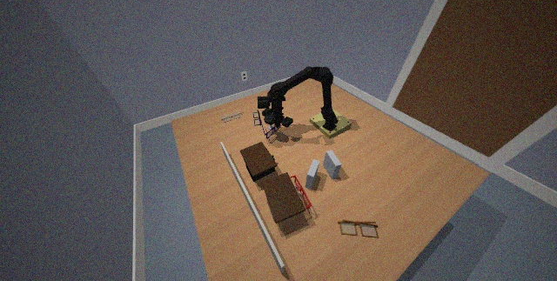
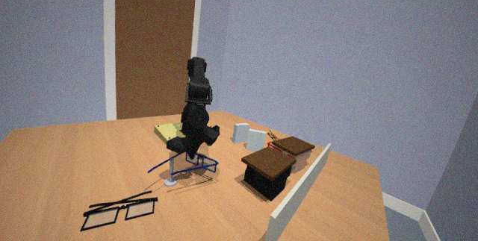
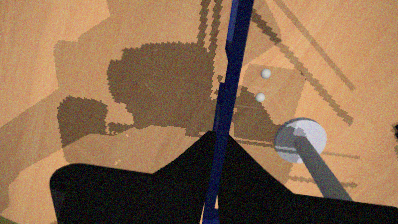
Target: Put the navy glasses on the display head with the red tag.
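Now: the grey post 7 cm to the right of my gripper tip, 4 cm below it and 1 cm behind it. Also, from my gripper tip: dark head 22 cm ahead, 13 cm to the left; long white panel 38 cm ahead, 21 cm to the left; pale head 35 cm to the left, 26 cm ahead.
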